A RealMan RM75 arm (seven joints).
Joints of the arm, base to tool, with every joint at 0 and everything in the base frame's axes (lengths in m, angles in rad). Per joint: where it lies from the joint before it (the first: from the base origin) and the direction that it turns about. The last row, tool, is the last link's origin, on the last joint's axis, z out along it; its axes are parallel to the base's.
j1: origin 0 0 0.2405 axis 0 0 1
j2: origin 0 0 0 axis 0 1 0
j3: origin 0 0 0.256 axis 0 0 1
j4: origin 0 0 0 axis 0 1 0
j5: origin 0 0 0.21 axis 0 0 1
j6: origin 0 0 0 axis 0 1 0
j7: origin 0 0 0.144 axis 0 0 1
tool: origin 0 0 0
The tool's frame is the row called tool.
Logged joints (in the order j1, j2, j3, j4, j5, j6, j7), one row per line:
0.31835 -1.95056 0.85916 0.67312 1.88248 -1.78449 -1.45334
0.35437 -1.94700 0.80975 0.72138 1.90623 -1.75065 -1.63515
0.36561 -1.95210 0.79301 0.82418 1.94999 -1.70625 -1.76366
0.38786 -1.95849 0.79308 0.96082 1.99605 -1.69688 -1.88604
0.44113 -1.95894 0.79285 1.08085 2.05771 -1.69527 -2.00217
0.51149 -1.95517 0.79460 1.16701 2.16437 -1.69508 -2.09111
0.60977 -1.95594 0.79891 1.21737 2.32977 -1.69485 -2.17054
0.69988 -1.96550 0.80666 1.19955 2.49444 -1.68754 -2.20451
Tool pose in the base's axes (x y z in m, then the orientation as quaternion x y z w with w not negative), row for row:
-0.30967 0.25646 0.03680 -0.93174 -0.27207 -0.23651 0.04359
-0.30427 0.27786 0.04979 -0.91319 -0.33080 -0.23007 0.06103
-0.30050 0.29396 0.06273 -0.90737 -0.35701 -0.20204 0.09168
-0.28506 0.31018 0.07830 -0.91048 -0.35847 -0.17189 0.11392
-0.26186 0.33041 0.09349 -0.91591 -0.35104 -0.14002 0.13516
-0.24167 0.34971 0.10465 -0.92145 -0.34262 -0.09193 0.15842
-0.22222 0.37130 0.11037 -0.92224 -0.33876 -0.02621 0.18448
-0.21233 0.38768 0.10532 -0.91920 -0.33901 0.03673 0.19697
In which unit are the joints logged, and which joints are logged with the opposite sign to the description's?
The joints are logged in radians. Opposite sign: j1, j6.
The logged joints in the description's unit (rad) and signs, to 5 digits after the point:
-0.31835 -1.95056 0.85916 0.67312 1.88248 1.78449 -1.45334
-0.35437 -1.94700 0.80975 0.72138 1.90623 1.75065 -1.63515
-0.36561 -1.95210 0.79301 0.82418 1.94999 1.70625 -1.76366
-0.38786 -1.95849 0.79308 0.96082 1.99605 1.69688 -1.88604
-0.44113 -1.95894 0.79285 1.08085 2.05771 1.69527 -2.00217
-0.51149 -1.95517 0.79460 1.16701 2.16437 1.69508 -2.09111
-0.60977 -1.95594 0.79891 1.21737 2.32977 1.69485 -2.17054
-0.69988 -1.96550 0.80666 1.19955 2.49444 1.68754 -2.20451

